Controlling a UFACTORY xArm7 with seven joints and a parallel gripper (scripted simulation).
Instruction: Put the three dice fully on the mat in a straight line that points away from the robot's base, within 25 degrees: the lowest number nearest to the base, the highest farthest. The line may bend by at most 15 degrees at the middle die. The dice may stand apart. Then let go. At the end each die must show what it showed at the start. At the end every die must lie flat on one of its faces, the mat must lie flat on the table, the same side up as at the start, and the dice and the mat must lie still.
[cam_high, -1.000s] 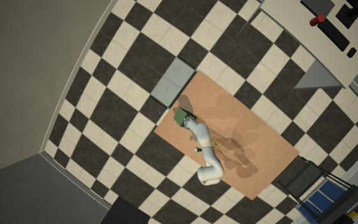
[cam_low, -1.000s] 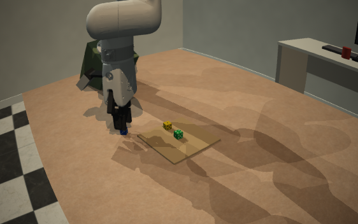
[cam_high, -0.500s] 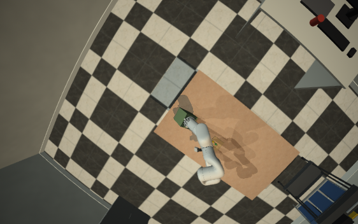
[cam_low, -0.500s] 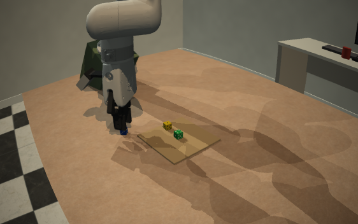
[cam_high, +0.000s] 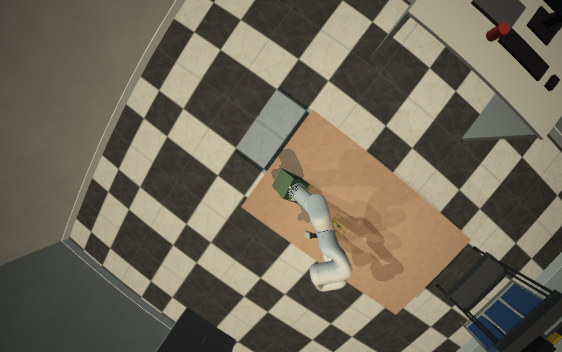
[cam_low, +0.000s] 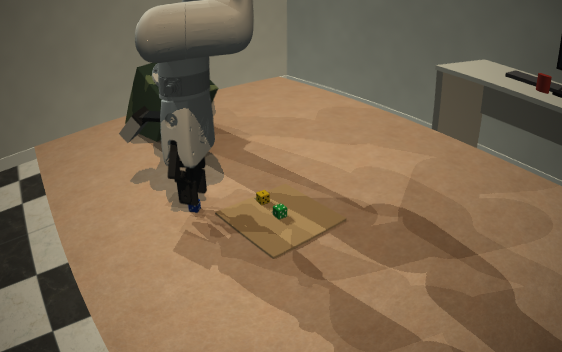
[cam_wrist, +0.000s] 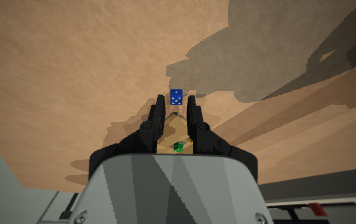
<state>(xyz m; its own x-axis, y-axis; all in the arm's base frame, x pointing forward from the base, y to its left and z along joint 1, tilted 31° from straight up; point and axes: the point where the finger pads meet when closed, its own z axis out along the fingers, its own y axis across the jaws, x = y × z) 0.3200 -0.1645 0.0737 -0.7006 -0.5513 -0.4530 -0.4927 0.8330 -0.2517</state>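
Now: the blue die 30 mm below my hand. Also, from my hand: tan mat 110 mm ahead, 80 mm to the left, 40 mm below; then green die 110 mm ahead, 80 mm to the left, 30 mm below; then yellow die 60 mm ahead, 90 mm to the left, 30 mm below.
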